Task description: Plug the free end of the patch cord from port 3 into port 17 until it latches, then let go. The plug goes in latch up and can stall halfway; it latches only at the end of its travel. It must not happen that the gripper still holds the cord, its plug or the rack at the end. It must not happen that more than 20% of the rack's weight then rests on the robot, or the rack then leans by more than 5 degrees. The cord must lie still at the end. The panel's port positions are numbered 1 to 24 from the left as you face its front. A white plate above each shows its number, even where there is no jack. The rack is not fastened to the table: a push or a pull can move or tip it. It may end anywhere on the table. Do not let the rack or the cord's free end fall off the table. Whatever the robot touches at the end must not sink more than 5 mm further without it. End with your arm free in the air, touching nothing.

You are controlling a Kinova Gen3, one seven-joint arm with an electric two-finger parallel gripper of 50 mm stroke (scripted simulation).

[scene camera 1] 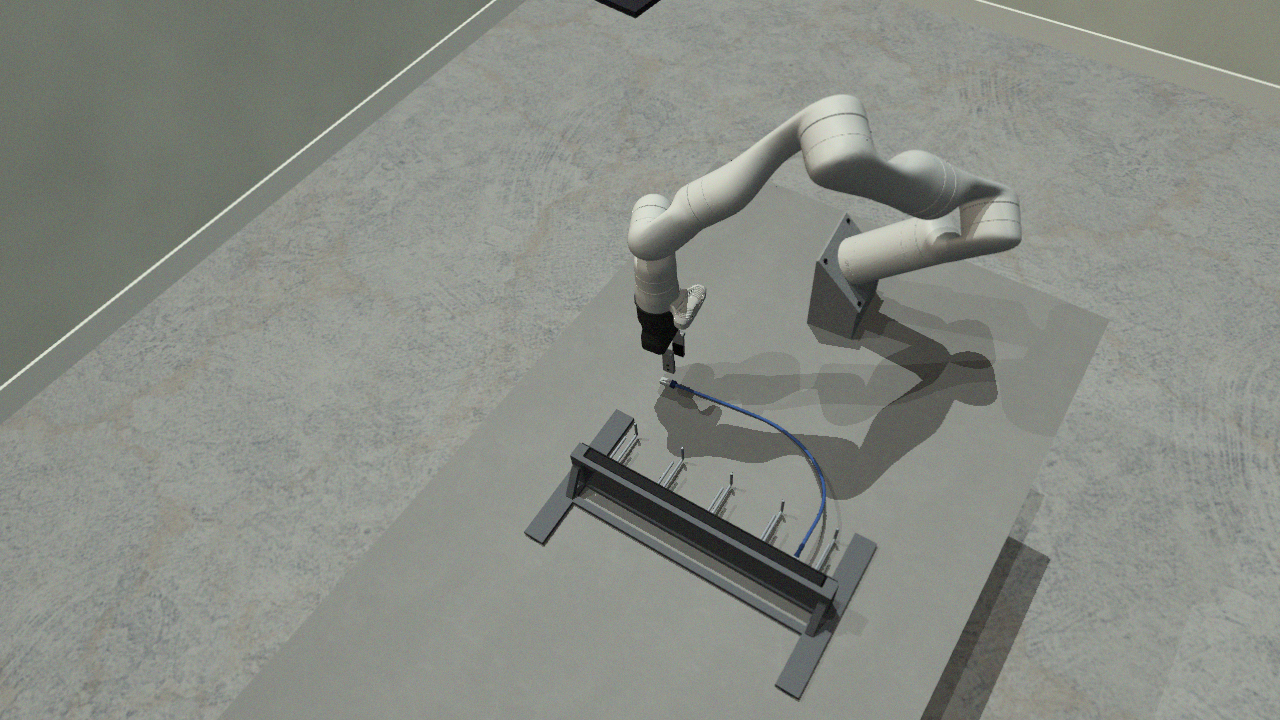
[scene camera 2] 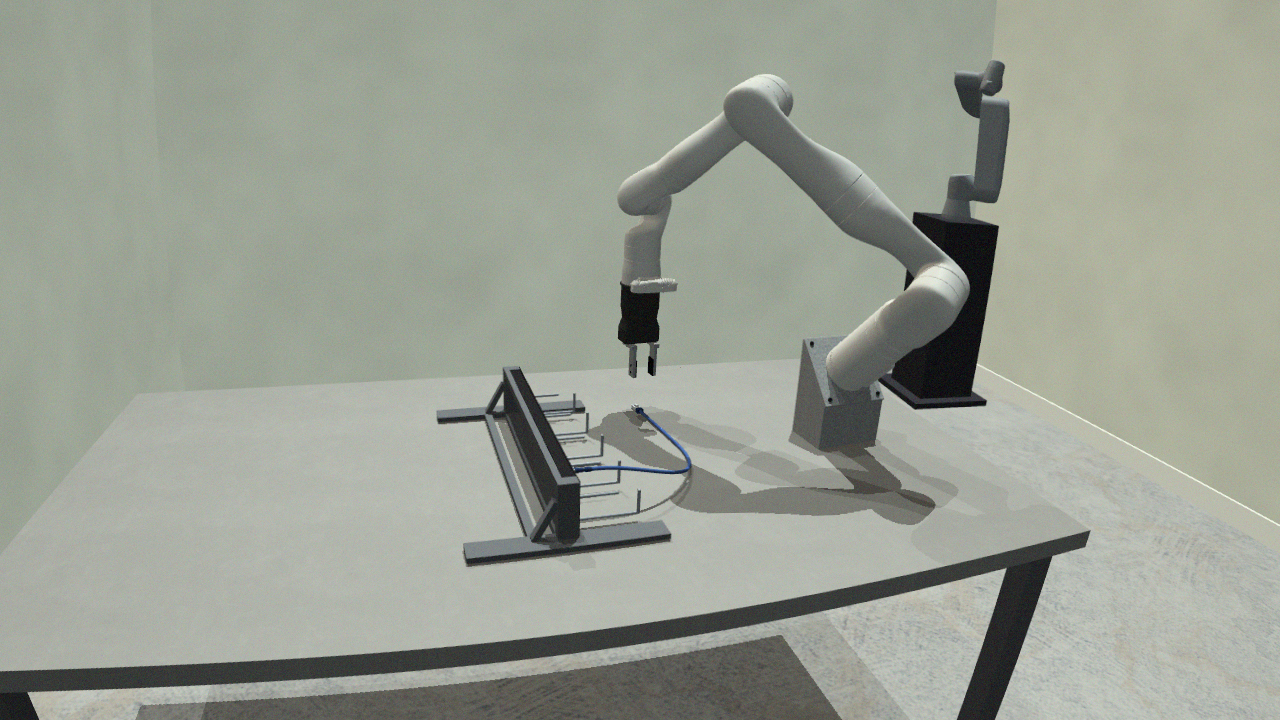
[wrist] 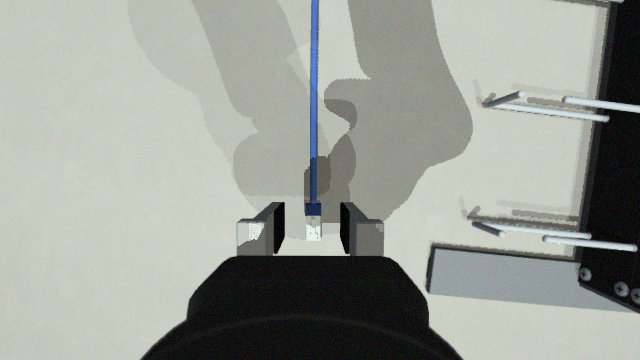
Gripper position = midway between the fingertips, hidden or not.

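What I can see is my gripper (scene camera 2: pixel 642 375). The gripper is also visible at (scene camera 1: pixel 674 362) and at (wrist: pixel 312 219).
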